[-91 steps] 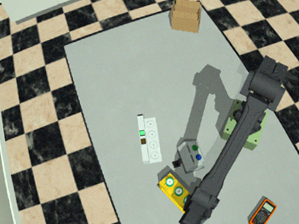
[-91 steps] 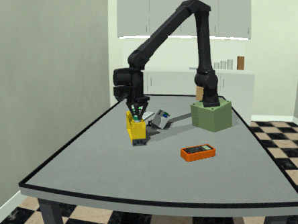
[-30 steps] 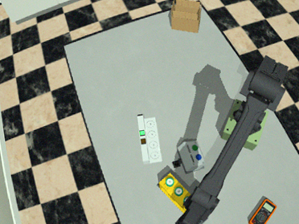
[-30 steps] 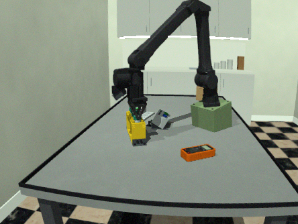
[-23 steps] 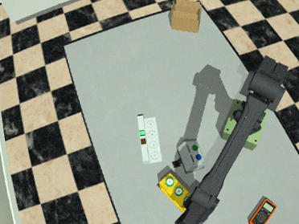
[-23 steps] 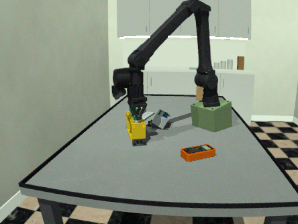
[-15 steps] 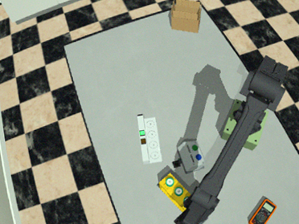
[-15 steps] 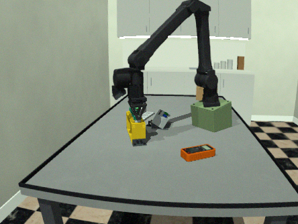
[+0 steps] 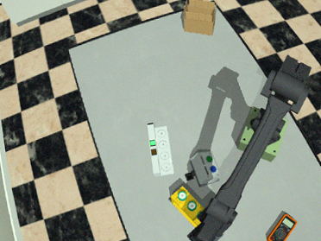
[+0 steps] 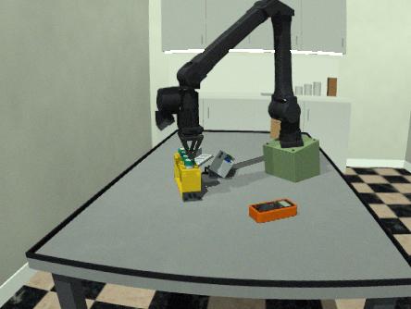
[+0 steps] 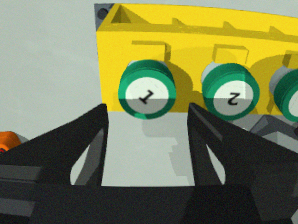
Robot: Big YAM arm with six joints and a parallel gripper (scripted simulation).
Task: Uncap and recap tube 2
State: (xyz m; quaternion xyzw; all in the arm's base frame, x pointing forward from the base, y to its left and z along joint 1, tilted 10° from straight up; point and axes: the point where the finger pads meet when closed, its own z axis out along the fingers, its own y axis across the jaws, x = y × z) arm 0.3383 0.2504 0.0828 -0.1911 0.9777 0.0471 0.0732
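The cap lies 2 cm ahead of my hand, 5 cm to the right of it and 3 cm below it. Also, from my hand: grey key housing (8 cm behind, 23 cm to the right, 9 cm below); green READY key (10 cm behind, 26 cm to the right, 7 cm below); blue cycle key (10 cm behind, 21 cm to the right, 7 cm below).
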